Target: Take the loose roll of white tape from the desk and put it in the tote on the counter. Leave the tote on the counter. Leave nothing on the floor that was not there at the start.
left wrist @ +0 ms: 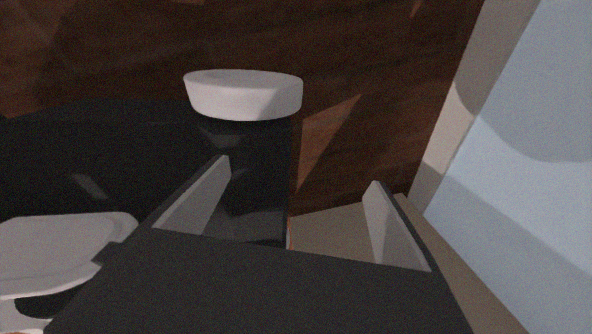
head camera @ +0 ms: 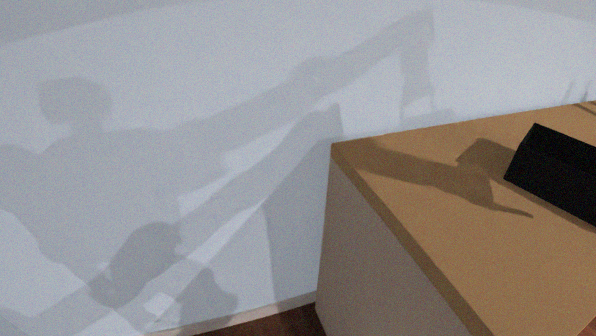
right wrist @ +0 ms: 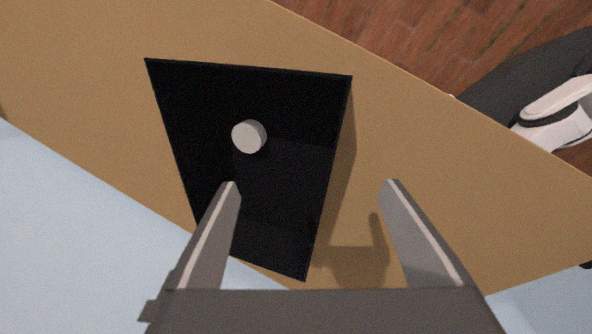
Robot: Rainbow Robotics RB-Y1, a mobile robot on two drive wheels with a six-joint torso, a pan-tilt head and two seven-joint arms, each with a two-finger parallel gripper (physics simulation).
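Places are measured from the robot's base along level axes (x back, y up, z left), in metres.
Pixels of known places: left gripper, fingertip midpoint: (left wrist: pixel 299 177); right gripper, fingertip midpoint: (right wrist: pixel 309 189).
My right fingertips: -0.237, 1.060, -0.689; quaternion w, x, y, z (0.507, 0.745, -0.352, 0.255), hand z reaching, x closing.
Note:
For each thing: its top centre in the pictures, then the offset to it from my right fingertips, as dx, dy, dz. Level surfaces: height alone.
- black tote, top centre: (right wrist: pixel 244 199) (head camera: pixel 589 158) -0.114, -0.049, -0.029
- wooden counter, surface height: dy -0.149
- tape, top centre: (right wrist: pixel 245 139) -0.091, -0.120, -0.088
- Dark brown wooden floor, surface height: dy -1.059
The black tote (head camera: pixel 555 172) (right wrist: pixel 190 90) stands on the wooden counter (head camera: pixel 430 240) (right wrist: pixel 430 150); in the head view its right part is cut off. The white roll of tape (right wrist: pixel 249 136) is inside the tote's outline in the right wrist view, seen over its dark interior and apart from my fingers. My right gripper (right wrist: pixel 309 189) is open with nothing between its fingers, above the tote's near end and the counter beside it. My left gripper (left wrist: pixel 299 177) is open and empty, away from the counter top, over the robot's own base and the floor.
A pale wall (head camera: pixel 175 65) (left wrist: pixel 545 150) (right wrist: pixel 65 225) runs behind the counter. Dark brown wooden floor (left wrist: pixel 375 50) (right wrist: pixel 380 30) shows beside it. The robot's dark base (left wrist: pixel 100 145) and white body parts (left wrist: pixel 55 245) lie below the left gripper. Arm shadows fall on wall and counter.

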